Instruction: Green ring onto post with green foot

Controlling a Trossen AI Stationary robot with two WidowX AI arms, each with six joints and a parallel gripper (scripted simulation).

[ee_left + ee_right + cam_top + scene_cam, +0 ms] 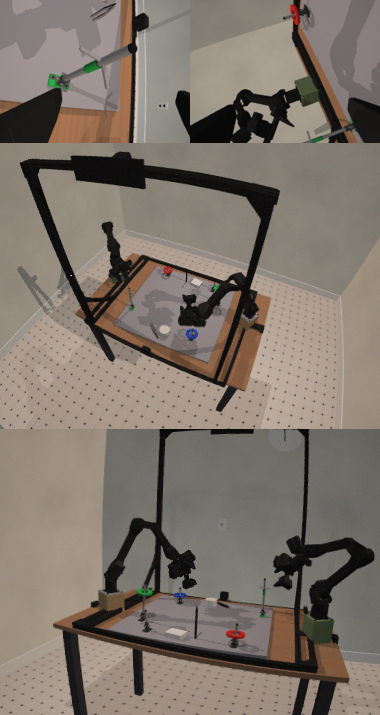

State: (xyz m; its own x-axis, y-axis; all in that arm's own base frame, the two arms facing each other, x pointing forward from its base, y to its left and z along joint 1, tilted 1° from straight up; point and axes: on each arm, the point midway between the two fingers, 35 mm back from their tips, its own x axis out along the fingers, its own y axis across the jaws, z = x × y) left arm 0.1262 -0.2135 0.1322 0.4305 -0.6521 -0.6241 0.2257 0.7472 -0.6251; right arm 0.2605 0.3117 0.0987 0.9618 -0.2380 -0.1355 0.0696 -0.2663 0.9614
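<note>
Right now the green ring is 240 mm ahead of my left hand, 560 mm to the right of it and 90 mm below it. The rest, counted from my left hand: white block (350 mm ahead, 370 mm to the right, 210 mm below); blue ring (90 mm behind, 520 mm to the right, 170 mm below); grey post (40 mm behind, 60 mm to the right, 110 mm below).
</note>
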